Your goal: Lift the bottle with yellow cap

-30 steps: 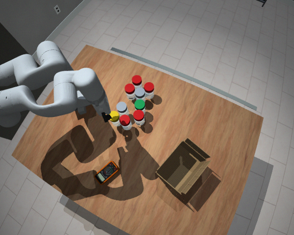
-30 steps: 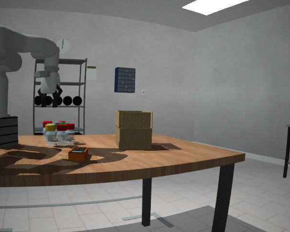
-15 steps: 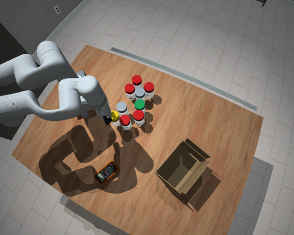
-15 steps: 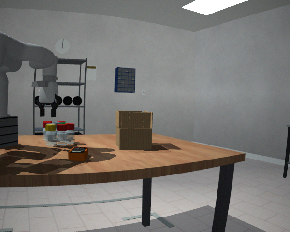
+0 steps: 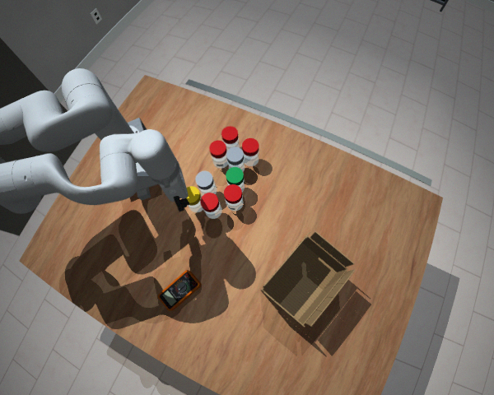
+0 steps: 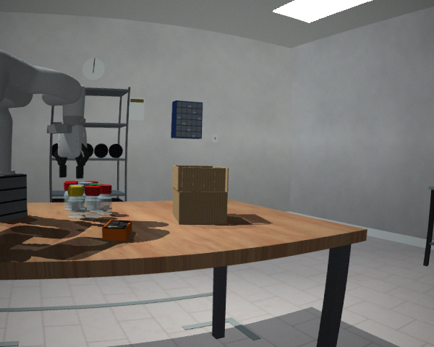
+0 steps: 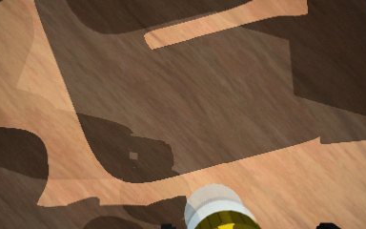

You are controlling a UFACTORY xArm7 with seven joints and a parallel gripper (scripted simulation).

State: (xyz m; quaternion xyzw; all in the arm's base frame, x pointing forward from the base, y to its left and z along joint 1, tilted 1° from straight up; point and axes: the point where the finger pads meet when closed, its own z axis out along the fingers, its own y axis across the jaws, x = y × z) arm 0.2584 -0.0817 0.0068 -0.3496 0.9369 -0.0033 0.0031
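Now: hand 10 cm above the yellow-capped bottle, 2 cm to the right of it and 2 cm short of it. From my hand the other things lie so: green-capped bottle 12 cm to the left, 12 cm ahead, 10 cm below; then orange multimeter 26 cm to the right, 13 cm below, 9 cm ahead.
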